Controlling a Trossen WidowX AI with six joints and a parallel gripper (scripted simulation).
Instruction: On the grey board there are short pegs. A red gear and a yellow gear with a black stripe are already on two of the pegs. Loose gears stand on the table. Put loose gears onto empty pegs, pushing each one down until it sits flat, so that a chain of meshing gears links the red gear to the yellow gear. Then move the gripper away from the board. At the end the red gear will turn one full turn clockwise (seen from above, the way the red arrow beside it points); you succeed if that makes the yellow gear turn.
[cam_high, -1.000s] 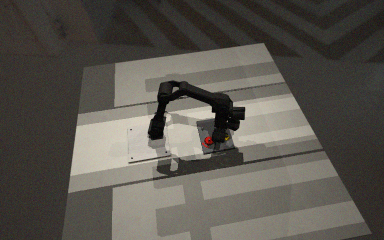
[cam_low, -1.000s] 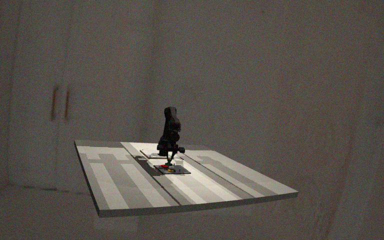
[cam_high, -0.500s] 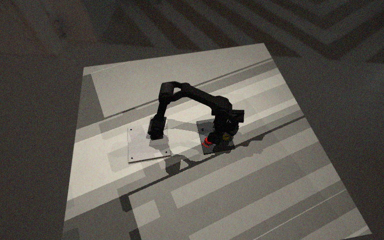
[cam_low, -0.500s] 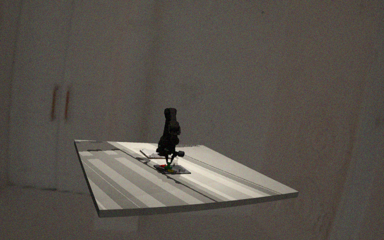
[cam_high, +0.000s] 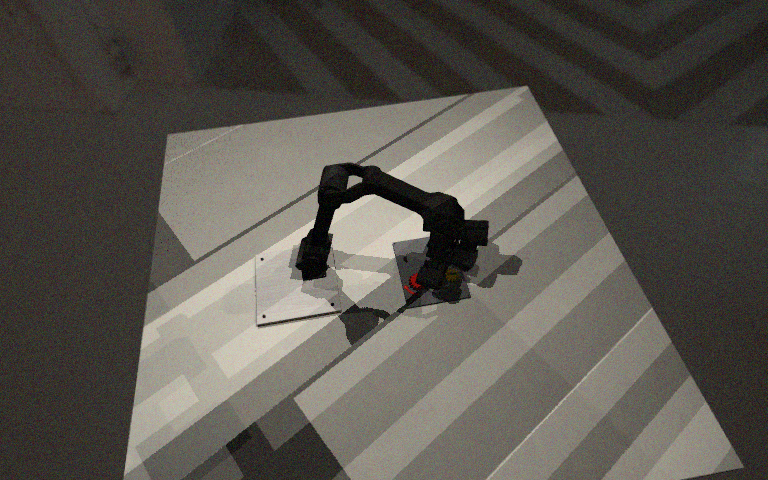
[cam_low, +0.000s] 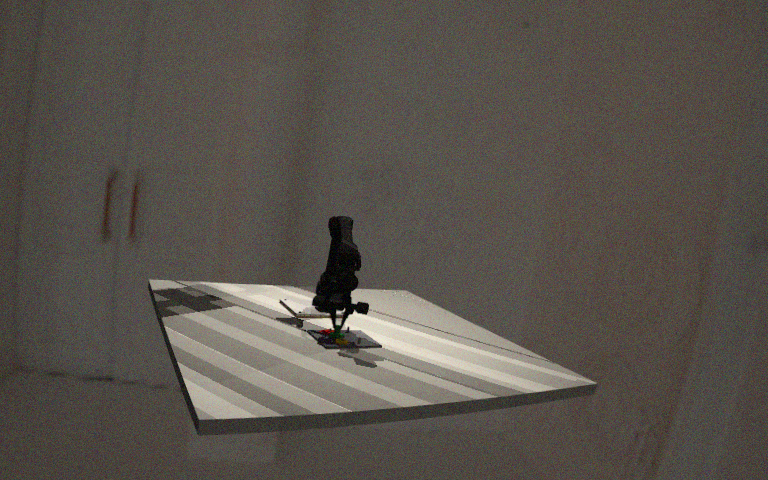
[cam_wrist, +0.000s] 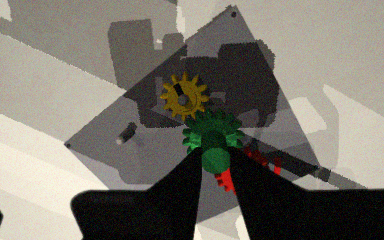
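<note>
Now: gripper tip 10 mm above the green gear. Round my gripper tip: red gear: 50 mm behind, 30 mm below; then yellow gear: 40 mm ahead, 30 mm below; then red arrow: 80 mm behind, 20 mm to the right, 30 mm below.
</note>
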